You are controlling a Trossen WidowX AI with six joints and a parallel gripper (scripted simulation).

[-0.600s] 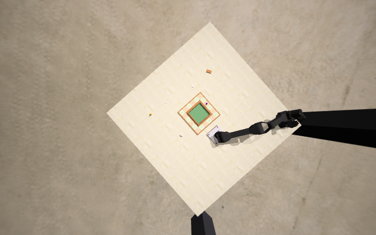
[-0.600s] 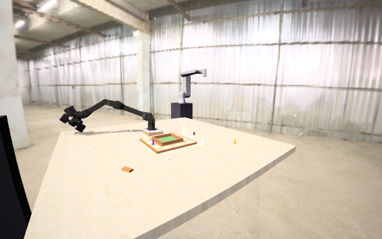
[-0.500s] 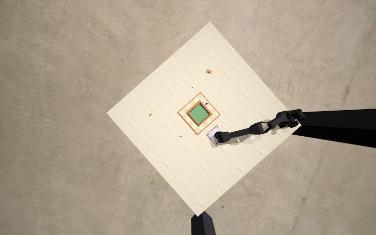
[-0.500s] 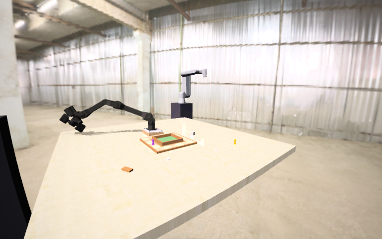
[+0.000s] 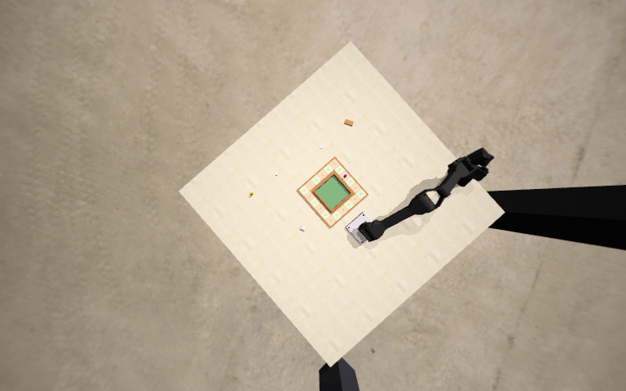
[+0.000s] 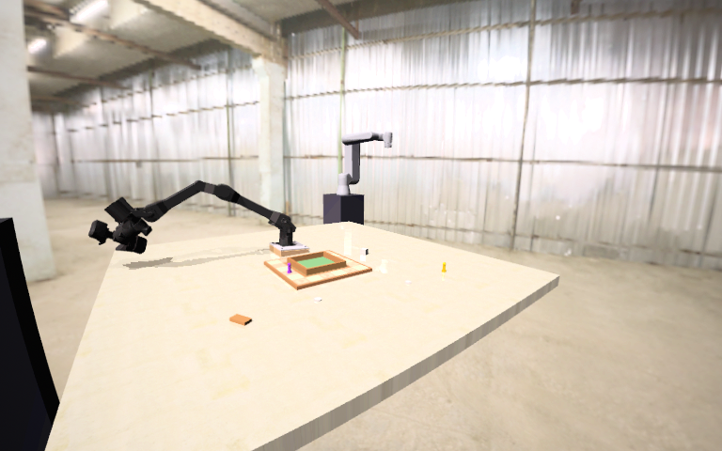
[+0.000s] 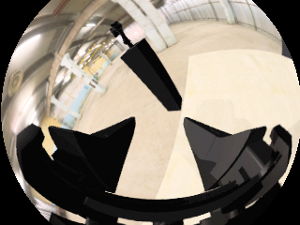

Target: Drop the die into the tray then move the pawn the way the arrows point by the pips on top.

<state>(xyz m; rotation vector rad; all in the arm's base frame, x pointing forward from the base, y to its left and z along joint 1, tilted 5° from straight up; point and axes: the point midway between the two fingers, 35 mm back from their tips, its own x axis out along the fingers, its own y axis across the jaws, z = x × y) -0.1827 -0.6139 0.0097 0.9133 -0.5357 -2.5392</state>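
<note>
The white die is 45 cm ahead of my gripper tip, 86 cm to the left of it and 6 cm below it. The rest, counted from my gripper tip: orange block: 69 cm ahead, 26 cm to the left, 7 cm below; then green tray: 48 cm ahead, 61 cm to the left, 7 cm below; then purple pawn: 49 cm ahead, 50 cm to the left, 5 cm below.
</note>
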